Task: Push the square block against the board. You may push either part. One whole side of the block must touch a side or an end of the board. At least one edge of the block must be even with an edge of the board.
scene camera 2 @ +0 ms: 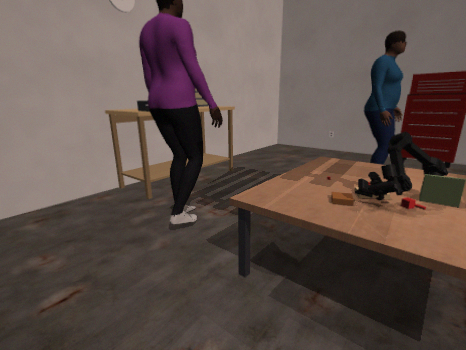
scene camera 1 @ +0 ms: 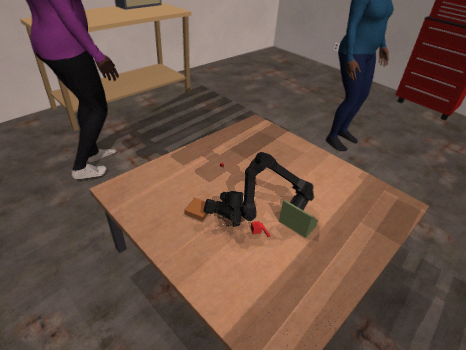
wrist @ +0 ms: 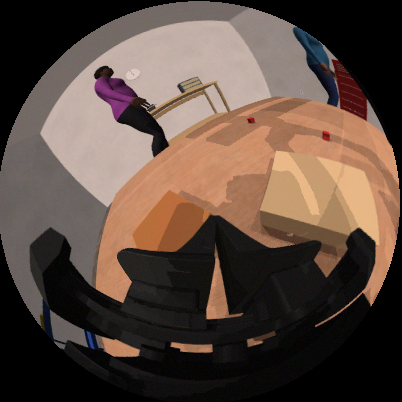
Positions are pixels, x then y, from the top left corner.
Labels:
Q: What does the pale tan board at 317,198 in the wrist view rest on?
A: The table.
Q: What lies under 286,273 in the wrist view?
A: My gripper.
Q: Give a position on a brown square block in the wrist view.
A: At 173,220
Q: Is my gripper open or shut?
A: Shut.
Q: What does my gripper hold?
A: Nothing.

